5 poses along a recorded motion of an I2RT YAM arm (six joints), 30 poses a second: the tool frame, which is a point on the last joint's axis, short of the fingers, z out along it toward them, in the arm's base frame.
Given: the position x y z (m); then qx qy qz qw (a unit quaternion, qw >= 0).
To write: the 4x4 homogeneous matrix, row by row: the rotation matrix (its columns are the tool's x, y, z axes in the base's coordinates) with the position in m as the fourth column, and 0 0 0 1 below. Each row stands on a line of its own. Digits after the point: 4 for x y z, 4 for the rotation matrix.
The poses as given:
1: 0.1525 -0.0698 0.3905 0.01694 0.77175 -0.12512 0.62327
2: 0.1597 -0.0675 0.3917 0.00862 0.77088 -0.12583 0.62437
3: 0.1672 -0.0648 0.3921 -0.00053 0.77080 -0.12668 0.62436
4: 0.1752 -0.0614 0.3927 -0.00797 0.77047 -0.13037 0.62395
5: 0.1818 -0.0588 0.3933 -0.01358 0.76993 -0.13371 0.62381
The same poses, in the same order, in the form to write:
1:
-0.2225 0.1821 0.9578 0.1525
-0.1298 0.9681 -0.2142 -0.0698
-0.9663 -0.1720 -0.1918 0.3905
0 0 0 1

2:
-0.2202 0.1704 0.9605 0.1597
-0.1438 0.9682 -0.2048 -0.0675
-0.9648 -0.1832 -0.1887 0.3917
0 0 0 1

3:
-0.2204 0.1574 0.9626 0.1672
-0.1590 0.9679 -0.1946 -0.0648
-0.9624 -0.1960 -0.1883 0.3921
0 0 0 1

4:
-0.2212 0.1504 0.9636 0.1752
-0.1750 0.9659 -0.1909 -0.0614
-0.9594 -0.2108 -0.1874 0.3927
0 0 0 1

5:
-0.2213 0.1459 0.9642 0.1818
-0.1877 0.9639 -0.1890 -0.0588
-0.9570 -0.2228 -0.1860 0.3933
0 0 0 1

